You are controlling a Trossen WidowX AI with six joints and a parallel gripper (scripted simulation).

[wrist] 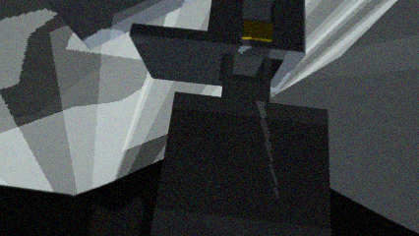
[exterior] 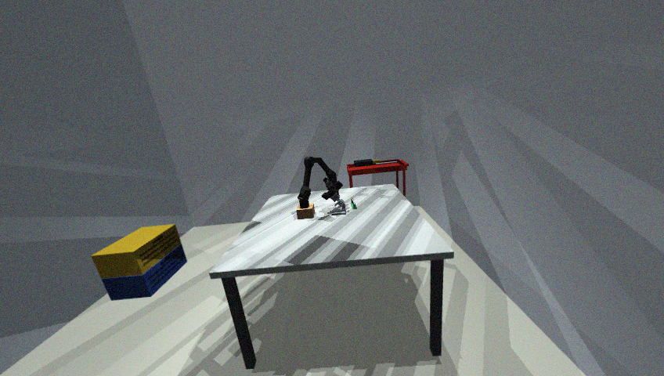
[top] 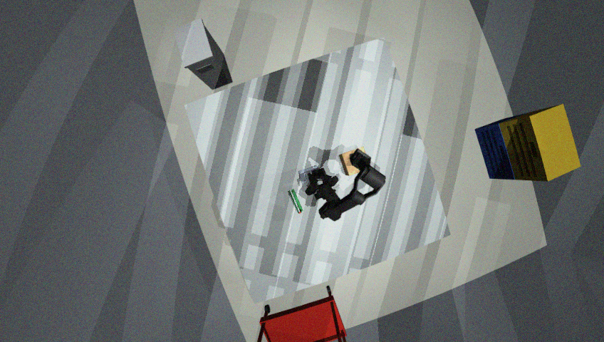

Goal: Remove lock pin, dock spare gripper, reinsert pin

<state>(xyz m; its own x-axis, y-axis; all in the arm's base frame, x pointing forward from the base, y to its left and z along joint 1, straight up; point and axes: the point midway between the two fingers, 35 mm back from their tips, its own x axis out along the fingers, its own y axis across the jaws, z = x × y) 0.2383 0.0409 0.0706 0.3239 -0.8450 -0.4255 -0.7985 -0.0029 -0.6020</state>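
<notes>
Right now my gripper tip is 130 mm short of the green part, 140 mm to the right of it and 110 mm above it. Round my gripper tip: spare gripper: 10 mm to the left; then grey mount: 30 mm ahead, 20 mm to the left, 90 mm below.
</notes>
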